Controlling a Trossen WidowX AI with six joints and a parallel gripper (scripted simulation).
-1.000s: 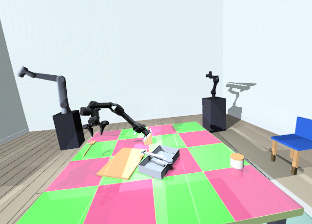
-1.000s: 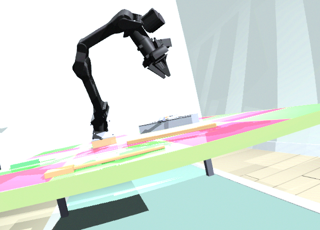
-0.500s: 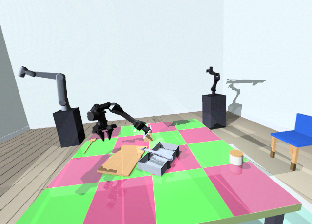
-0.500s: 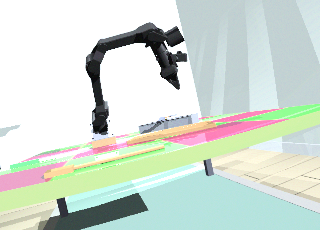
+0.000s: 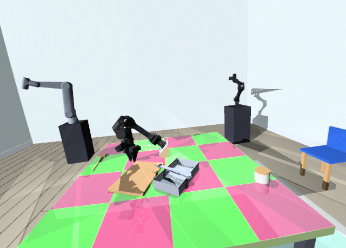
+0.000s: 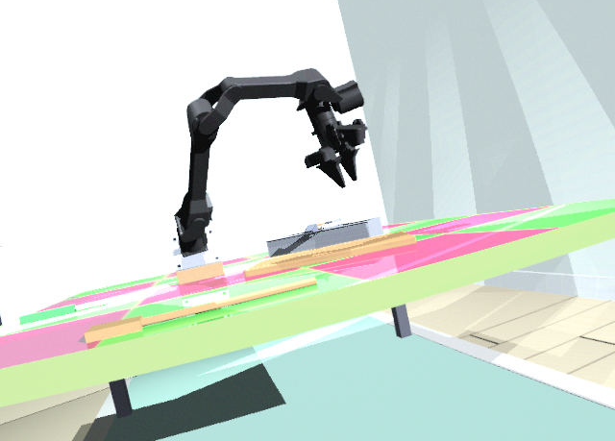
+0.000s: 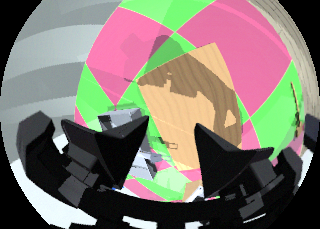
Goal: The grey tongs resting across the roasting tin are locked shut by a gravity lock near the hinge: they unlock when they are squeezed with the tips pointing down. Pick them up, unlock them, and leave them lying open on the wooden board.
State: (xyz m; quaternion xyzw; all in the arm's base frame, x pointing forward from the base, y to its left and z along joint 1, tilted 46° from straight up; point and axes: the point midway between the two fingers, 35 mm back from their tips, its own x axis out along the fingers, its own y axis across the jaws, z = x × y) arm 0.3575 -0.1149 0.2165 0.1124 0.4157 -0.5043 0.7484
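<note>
Right now the roasting tin is 20 mm ahead of my gripper tip, 280 mm to the left of it and 120 mm below it. Round my gripper tip: wooden board 70 mm behind, 20 mm to the left, 150 mm below; then tan lid 200 mm ahead, 750 mm to the left, 120 mm below.
</note>
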